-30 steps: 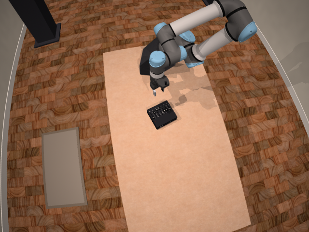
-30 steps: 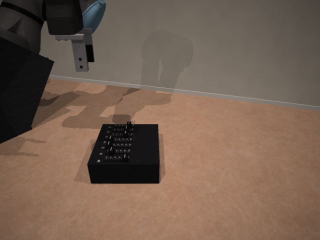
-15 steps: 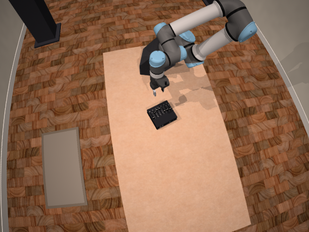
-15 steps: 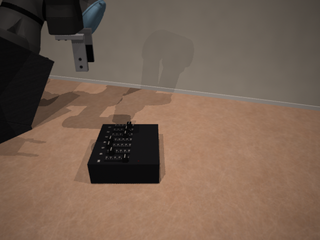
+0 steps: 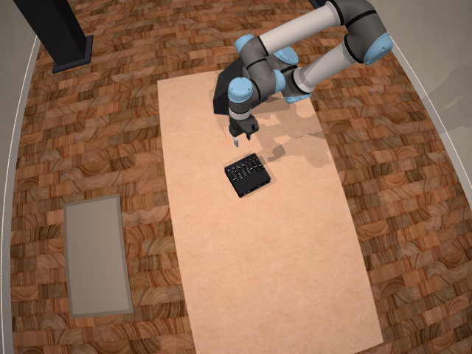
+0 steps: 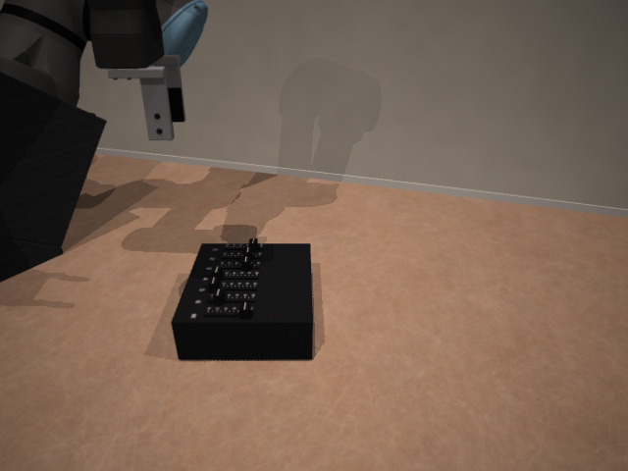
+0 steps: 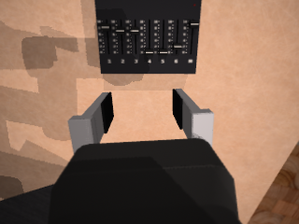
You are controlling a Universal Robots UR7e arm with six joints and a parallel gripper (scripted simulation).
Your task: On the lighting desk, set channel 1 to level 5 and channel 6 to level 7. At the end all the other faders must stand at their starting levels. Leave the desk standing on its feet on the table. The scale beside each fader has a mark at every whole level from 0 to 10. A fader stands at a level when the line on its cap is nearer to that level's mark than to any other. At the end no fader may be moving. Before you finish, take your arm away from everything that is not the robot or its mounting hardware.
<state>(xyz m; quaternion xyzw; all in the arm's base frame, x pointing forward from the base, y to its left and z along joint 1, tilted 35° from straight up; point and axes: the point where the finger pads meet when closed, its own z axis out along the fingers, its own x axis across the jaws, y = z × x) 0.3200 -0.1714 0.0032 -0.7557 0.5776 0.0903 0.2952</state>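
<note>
My gripper is now 50 mm short of the channel 1 fader cap, 80 mm to the right of it and 180 mm above it. From my hand the other things lie so: channel 5 fader cap 40 mm ahead, 20 mm to the right, 180 mm below; channel 4 fader cap 30 mm ahead, 180 mm below; channel 6 cap 50 mm ahead, 40 mm to the right, 180 mm below.
</note>
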